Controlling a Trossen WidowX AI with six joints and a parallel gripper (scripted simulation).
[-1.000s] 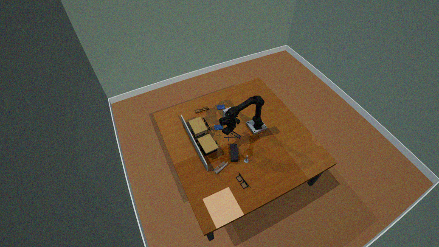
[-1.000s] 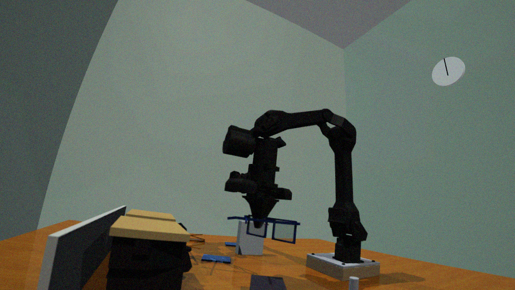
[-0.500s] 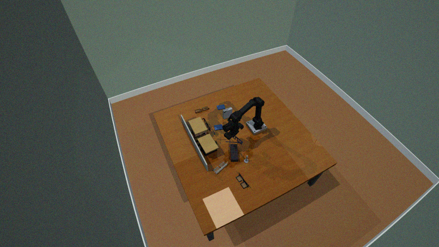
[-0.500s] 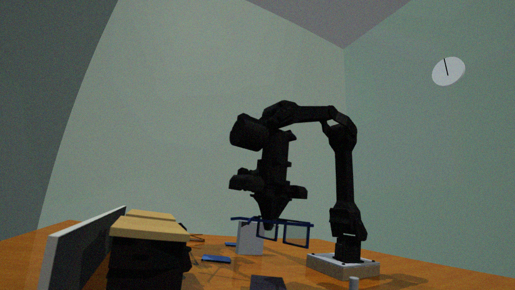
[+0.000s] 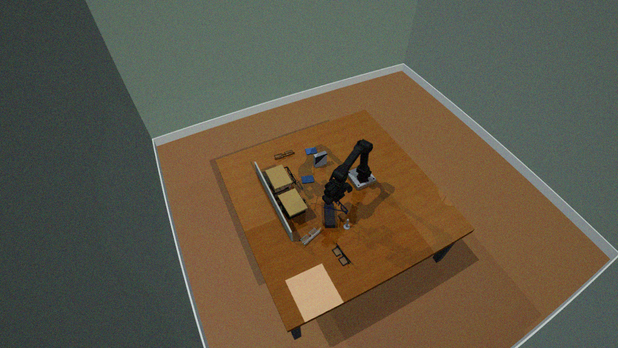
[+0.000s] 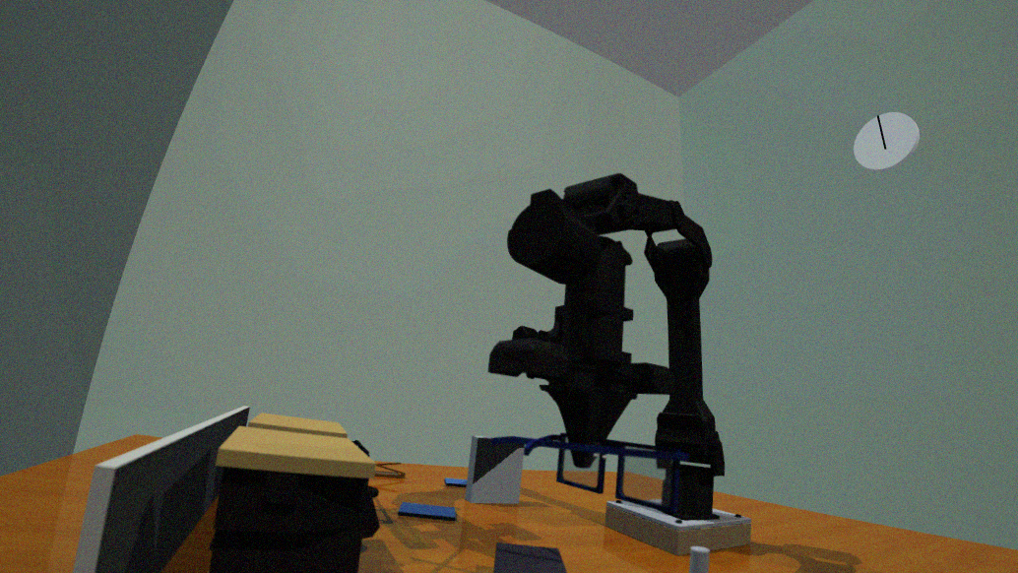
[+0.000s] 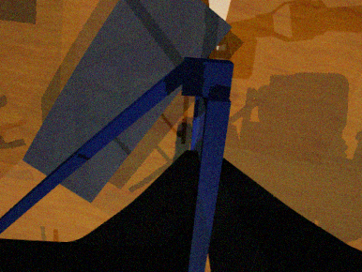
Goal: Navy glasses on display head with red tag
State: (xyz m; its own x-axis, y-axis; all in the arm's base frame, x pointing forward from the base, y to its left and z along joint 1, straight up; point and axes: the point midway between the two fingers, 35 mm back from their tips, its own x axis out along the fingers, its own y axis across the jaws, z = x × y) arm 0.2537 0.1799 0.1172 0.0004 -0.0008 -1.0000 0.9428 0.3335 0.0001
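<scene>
Right now my gripper tip is 3 cm past the small grey peg, 12 cm to the right of it and 10 cm above it. Also, from my gripper tip: display head (23 cm ahead, 9 cm to the right, 6 cm below); white backboard (37 cm ahead, 17 cm to the right, 7 cm below); dark case (5 cm ahead, 2 cm to the left, 10 cm below).
</scene>
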